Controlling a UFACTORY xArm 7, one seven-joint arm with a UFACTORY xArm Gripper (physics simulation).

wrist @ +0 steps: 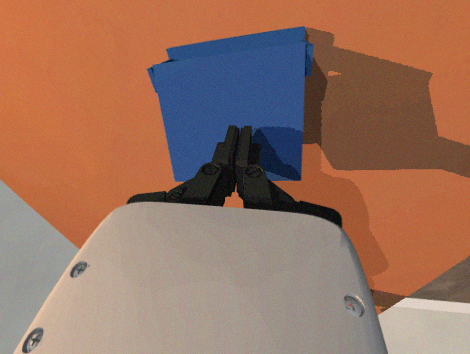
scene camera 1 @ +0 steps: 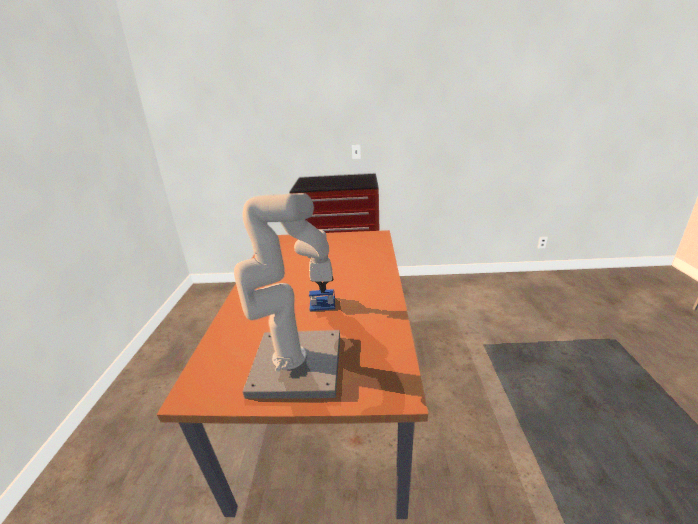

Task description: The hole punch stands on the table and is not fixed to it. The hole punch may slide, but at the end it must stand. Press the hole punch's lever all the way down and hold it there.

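Where they show: gripper, between the fingertips: (wrist: 240, 142) (scene camera 1: 323, 291); arm's base, origin of its link: (scene camera 1: 289, 357).
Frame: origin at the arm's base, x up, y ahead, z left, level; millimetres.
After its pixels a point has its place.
Observation:
The blue hole punch (scene camera 1: 322, 307) @(x -24, y 365, z -49 mm) (wrist: 230, 90) @(x 25, y 433, z -39 mm) stands upright on the orange table (scene camera 1: 366, 259) @(x -36, y 891, z -208 mm) (wrist: 75, 125) @(x -36, y 354, z 185 mm), in front of the robot's base. Its wide, flat blue lever faces up in the wrist view, and grey metal parts show at its side in the scene view. My gripper (scene camera 1: 323, 289) @(x 43, y 401, z -51 mm) (wrist: 240, 142) @(x 43, y 401, z -51 mm) is shut and empty, pointing down over the lever. The fingertips are over the lever's lower middle in the wrist view, with their shadow close beside them on the blue surface. Whether they touch it, and how far down the lever is, I cannot tell.
The robot's grey base plate (scene camera 1: 321, 384) @(x -1, y -120, z -147 mm) lies on the near part of the table. The arm arches over from it to the hole punch. A red drawer cabinet (scene camera 1: 346, 206) stands beyond the table's far end. A dark mat (scene camera 1: 586, 406) lies on the floor at the right.

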